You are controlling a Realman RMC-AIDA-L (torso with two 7-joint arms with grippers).
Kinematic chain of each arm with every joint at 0, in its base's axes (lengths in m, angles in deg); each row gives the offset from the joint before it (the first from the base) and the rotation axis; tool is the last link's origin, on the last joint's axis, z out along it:
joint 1: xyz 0 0 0.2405 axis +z
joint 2: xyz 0 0 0 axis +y
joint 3: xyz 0 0 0.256 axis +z
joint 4: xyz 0 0 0 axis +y
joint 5: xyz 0 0 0.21 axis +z
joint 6: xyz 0 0 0 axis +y
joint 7: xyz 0 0 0.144 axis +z
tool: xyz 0 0 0
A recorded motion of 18 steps. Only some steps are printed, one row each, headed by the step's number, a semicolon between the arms.
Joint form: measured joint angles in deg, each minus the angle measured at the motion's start. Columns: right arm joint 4, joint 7, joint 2, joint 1, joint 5, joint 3, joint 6; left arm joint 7, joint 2, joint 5, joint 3, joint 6, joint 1, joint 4.
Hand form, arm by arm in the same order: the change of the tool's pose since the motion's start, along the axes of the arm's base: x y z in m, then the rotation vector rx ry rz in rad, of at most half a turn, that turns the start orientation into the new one. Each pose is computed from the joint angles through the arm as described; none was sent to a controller.
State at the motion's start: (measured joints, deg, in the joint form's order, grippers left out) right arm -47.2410 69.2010 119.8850 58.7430 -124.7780 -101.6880 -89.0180; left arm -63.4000 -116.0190 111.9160 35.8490 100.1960 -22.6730 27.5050
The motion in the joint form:
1: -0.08 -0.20 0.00 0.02 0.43 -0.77 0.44; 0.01 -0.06 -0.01 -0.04 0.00 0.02 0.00
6: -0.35 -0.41 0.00 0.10 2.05 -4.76 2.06; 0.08 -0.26 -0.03 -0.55 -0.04 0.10 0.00
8: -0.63 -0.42 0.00 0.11 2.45 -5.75 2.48; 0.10 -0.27 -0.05 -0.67 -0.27 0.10 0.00
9: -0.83 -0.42 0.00 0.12 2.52 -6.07 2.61; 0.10 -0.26 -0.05 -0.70 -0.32 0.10 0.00
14: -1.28 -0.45 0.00 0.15 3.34 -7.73 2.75; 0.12 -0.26 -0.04 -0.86 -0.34 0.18 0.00
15: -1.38 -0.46 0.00 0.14 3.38 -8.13 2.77; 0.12 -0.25 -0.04 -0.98 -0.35 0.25 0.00
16: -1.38 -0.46 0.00 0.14 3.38 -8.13 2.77; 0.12 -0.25 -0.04 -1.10 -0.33 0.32 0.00
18: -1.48 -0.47 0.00 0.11 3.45 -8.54 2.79; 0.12 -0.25 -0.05 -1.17 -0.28 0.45 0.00
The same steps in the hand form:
1: -0.0004 -0.0010 -0.0016 -0.0039 0.0017 0.0098; 0.0001 -0.0001 -0.0003 0.0004 -0.0013 0.0005
6: 0.0005 -0.0070 -0.0090 -0.0243 -0.0089 0.0468; 0.0002 -0.0002 -0.0006 0.0077 -0.0069 0.0053
8: 0.0000 -0.0085 -0.0108 -0.0288 -0.0095 0.0582; -0.0003 0.0003 -0.0005 0.0117 -0.0053 0.0084
9: -0.0005 -0.0090 -0.0113 -0.0300 -0.0096 0.0640; -0.0004 0.0005 -0.0004 0.0126 -0.0047 0.0091
14: -0.0010 -0.0130 -0.0138 -0.0470 -0.0139 0.0788; -0.0009 0.0002 -0.0001 0.0152 -0.0052 0.0117
15: -0.0006 -0.0139 -0.0142 -0.0504 -0.0173 0.0834; -0.0014 0.0000 0.0002 0.0170 -0.0057 0.0140
16: -0.0006 -0.0139 -0.0142 -0.0504 -0.0173 0.0834; -0.0018 -0.0002 0.0005 0.0186 -0.0066 0.0159
18: -0.0002 -0.0148 -0.0147 -0.0540 -0.0204 0.0873; -0.0023 -0.0009 0.0007 0.0194 -0.0077 0.0182

